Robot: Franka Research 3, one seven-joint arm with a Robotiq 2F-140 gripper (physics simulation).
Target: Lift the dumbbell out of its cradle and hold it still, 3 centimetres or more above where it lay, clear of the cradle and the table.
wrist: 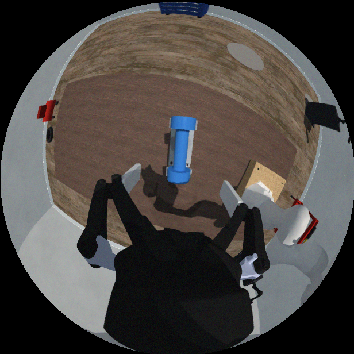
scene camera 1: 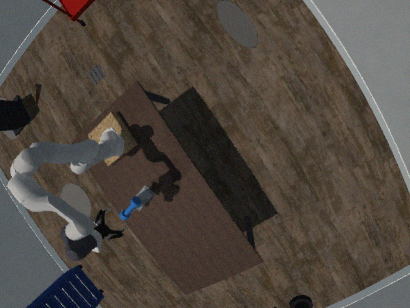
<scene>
I see my gripper (wrist: 181, 179) and a blue dumbbell (wrist: 178, 173).
</scene>
